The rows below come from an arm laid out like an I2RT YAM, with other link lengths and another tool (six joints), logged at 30 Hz.
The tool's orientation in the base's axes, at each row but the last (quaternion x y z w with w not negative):
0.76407, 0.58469, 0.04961, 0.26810
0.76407, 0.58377, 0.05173, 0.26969
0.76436, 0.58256, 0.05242, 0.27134
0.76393, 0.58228, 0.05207, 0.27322
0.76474, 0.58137, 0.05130, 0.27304
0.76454, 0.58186, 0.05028, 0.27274
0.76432, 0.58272, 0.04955, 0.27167
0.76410, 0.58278, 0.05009, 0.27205
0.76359, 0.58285, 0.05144, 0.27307
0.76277, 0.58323, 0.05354, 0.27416
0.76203, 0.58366, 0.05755, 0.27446
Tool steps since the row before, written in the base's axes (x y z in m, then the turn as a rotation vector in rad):
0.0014, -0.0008, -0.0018, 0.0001, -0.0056, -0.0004
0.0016, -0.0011, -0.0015, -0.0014, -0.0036, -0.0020
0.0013, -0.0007, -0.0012, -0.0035, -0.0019, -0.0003
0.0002, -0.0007, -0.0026, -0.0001, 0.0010, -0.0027
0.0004, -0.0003, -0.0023, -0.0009, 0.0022, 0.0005
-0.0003, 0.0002, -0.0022, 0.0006, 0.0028, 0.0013
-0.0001, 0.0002, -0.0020, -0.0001, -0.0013, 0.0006
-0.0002, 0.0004, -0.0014, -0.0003, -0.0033, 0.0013
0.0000, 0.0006, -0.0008, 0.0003, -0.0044, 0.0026
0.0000, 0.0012, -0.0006, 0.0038, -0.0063, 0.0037
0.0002, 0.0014, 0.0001, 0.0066, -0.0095, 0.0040
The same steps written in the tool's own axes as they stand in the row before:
0.0001, 0.0005, 0.0024, -0.0050, 0.0009, 0.0023
-0.0002, 0.0009, 0.0023, -0.0033, -0.0015, 0.0024
0.0001, 0.0007, 0.0018, -0.0028, -0.0028, -0.0005
0.0000, -0.0009, 0.0025, 0.0015, -0.0015, 0.0019
0.0004, -0.0007, 0.0022, 0.0016, -0.0009, -0.0016
0.0006, -0.0013, 0.0017, 0.0024, 0.0006, -0.0019
0.0006, -0.0011, 0.0016, -0.0014, 0.0004, -0.0001
0.0006, -0.0009, 0.0010, -0.0034, 0.0009, 0.0000
0.0007, -0.0005, 0.0005, -0.0046, 0.0023, -0.0005
0.0012, -0.0005, 0.0001, -0.0055, 0.0061, 0.0006
0.0013, 0.0000, -0.0005, -0.0076, 0.0092, 0.0027

